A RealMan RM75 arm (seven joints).
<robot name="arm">
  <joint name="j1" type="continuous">
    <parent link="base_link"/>
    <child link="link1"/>
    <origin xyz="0 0 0.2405" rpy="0 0 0"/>
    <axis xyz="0 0 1"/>
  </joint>
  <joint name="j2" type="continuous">
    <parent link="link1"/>
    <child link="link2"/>
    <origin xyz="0 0 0" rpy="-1.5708 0 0"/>
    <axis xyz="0 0 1"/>
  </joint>
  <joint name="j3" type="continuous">
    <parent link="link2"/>
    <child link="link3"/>
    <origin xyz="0 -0.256 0" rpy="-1.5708 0 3.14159"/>
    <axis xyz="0 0 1"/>
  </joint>
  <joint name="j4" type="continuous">
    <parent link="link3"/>
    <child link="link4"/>
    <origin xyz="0 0 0" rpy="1.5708 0 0"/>
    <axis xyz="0 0 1"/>
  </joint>
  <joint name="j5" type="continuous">
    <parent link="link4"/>
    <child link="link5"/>
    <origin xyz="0 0.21 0" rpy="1.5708 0 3.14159"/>
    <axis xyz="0 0 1"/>
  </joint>
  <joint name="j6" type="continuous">
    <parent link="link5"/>
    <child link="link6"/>
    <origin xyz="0 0 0" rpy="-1.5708 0 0"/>
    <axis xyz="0 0 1"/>
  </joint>
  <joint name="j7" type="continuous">
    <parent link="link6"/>
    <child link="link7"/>
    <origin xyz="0 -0.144 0" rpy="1.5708 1.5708 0"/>
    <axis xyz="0 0 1"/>
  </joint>
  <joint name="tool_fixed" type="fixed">
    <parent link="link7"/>
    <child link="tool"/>
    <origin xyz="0 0 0" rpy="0 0 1.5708"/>
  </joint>
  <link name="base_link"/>
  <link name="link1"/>
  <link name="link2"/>
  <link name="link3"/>
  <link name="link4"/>
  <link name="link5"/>
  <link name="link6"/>
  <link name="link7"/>
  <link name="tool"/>
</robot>
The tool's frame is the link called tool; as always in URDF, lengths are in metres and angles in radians. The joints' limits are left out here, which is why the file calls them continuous.
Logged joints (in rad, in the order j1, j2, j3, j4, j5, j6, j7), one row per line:
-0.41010, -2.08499, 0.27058, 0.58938, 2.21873, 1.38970, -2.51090
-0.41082, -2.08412, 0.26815, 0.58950, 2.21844, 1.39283, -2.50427
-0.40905, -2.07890, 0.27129, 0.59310, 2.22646, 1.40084, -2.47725
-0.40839, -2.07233, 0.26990, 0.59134, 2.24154, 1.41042, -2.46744
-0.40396, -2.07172, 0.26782, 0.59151, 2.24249, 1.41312, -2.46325
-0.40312, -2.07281, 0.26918, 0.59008, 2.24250, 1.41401, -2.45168
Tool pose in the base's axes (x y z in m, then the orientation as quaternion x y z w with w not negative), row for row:
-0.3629, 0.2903, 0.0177, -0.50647, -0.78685, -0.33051, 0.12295
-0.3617, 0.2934, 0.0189, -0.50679, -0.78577, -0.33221, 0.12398
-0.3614, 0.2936, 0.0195, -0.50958, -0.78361, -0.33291, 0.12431
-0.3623, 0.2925, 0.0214, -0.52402, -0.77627, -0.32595, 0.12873
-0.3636, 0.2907, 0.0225, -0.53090, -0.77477, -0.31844, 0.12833
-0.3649, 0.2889, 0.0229, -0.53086, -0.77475, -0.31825, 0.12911
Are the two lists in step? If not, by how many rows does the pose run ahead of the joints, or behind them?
The pose runs 1 row behind the joints: the pose in row i belongs to the joints in row i - 1.
